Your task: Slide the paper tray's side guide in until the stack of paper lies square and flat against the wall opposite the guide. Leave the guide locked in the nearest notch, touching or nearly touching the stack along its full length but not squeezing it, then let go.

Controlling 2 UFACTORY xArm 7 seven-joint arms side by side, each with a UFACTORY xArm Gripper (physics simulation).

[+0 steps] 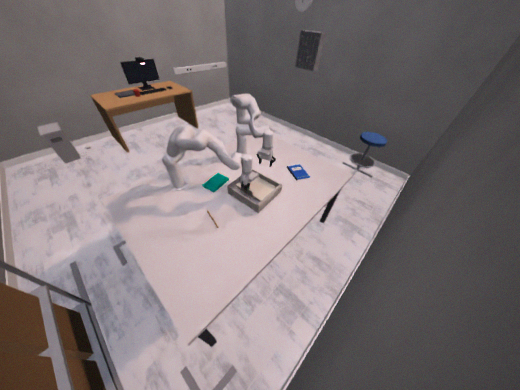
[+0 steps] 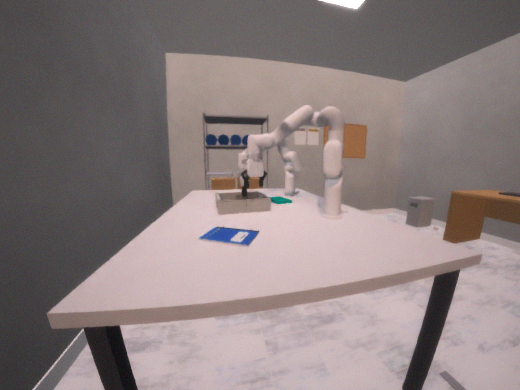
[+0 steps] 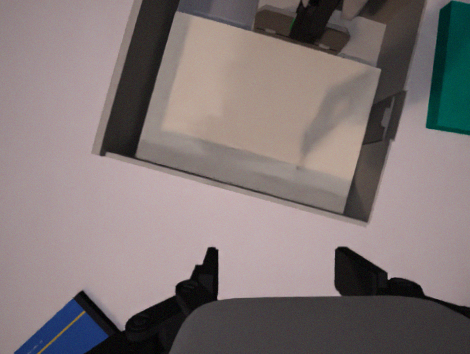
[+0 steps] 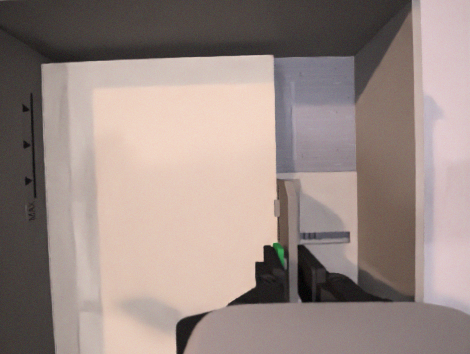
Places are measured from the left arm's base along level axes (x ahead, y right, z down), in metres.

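Pixels of known places: left gripper, fingertip midpoint: (image 1: 265, 164) (image 2: 254, 187) (image 3: 276, 267); right gripper, fingertip midpoint: (image 1: 246, 188) (image 2: 244, 196) (image 3: 303, 30) (image 4: 282, 264); left arm's base at its link origin: (image 2: 331, 215); right arm's base at its link origin: (image 1: 179, 185) (image 2: 289, 195).
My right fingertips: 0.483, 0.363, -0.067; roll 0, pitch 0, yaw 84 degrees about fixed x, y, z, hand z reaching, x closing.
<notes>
Ahead of a thing's pixels: the offset from my right fingertips to its top centre, as dx, dy, dz.
The paper tray {+0.026, -0.065, -0.027} (image 1: 255, 204) (image 2: 245, 205) (image 3: 115, 85) (image 4: 387, 150) holds a pale paper stack {+0.012, -0.105, +0.027} (image 1: 265, 189) (image 3: 265, 100) (image 4: 175, 175). The stack looks flat and nearly square, its far edge close along the wall opposite the guide. The side guide {+0.002, -0.005, -0.015} (image 3: 272, 25) (image 4: 293, 215) stands at the stack's near edge, touching or nearly touching it. My right gripper (image 1: 245, 185) (image 4: 282, 264) is shut on the guide, a finger on each side; a green tab {+0.002, -0.006, -0.015} (image 4: 279, 254) shows partly behind one finger. The guide's lower end and its notch engagement are hidden. My left gripper (image 1: 266, 161) (image 3: 276, 267) is open and empty, outside the tray.
A teal book {-0.285, +0.103, +0.049} (image 1: 215, 182) (image 2: 281, 200) (image 3: 452, 70) lies beside the tray. A blue notebook {+0.102, -0.572, +0.059} (image 1: 298, 171) (image 2: 230, 235) (image 3: 65, 325) lies on the other side, near my left gripper. A pencil-like stick {+0.023, +0.350, +0.060} (image 1: 213, 219) lies on the table. The tray walls rise around my right fingers.
</notes>
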